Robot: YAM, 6 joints.
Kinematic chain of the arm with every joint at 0, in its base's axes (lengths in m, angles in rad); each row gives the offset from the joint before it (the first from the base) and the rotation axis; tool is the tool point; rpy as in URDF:
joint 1: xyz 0 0 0.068 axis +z
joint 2: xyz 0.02 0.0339 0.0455 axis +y
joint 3: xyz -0.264 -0.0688 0 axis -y
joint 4: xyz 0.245 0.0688 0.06 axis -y
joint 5: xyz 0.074 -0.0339 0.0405 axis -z
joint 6: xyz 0.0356 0 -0.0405 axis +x
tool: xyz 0 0 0 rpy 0 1.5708 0
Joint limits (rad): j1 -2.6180..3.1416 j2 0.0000..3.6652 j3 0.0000..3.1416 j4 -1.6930..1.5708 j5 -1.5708..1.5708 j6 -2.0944..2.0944
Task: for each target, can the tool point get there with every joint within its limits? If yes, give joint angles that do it. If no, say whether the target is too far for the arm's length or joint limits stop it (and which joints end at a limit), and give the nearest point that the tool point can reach.
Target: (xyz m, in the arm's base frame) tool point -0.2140 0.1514 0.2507
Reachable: yes | joints 2.5092 1.1921 0.7537 -0.1258 -0.1219 0.5081
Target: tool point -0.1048 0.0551 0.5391
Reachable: yes | joints -0.1909 0.6140 1.9390 -1.0681 -1.2944 0.4987
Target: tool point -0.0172 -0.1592 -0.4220
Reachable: no: joint limits stop it (at a limit: joint 2) | nearest point -0.0184 -0.1701 -0.3719 | short by 0.051 m
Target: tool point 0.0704 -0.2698 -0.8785
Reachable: no: too far | nearest point 0.0660 -0.2529 -0.3801 | short by 0.499 m
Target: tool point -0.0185 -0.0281 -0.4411
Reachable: no: joint limits stop it (at a limit: joint 2) | nearest point -0.0465 -0.0706 -0.3410 | short by 0.112 m
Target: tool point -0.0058 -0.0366 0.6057
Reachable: yes | joints 1.4526 0.7939 1.9947 -0.6874 -0.0416 0.8002
